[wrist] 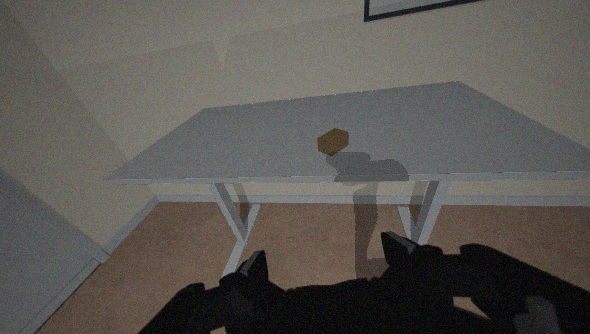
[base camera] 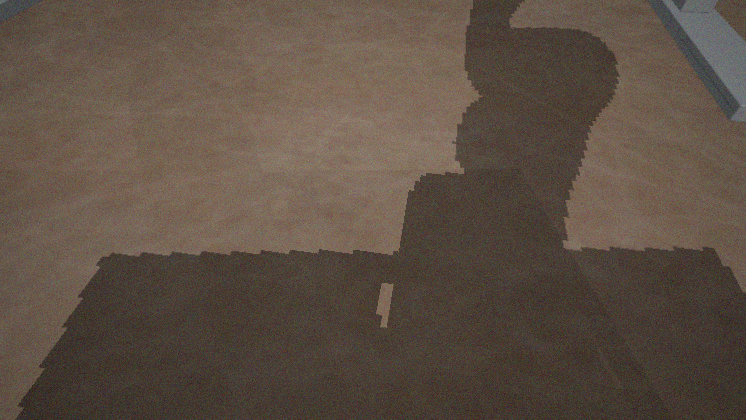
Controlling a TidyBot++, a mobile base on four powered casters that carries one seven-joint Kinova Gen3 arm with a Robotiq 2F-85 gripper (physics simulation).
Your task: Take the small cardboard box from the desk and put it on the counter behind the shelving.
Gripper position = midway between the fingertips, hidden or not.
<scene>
In view: the gripper (wrist: 323, 254) and a desk (wrist: 441, 132).
</scene>
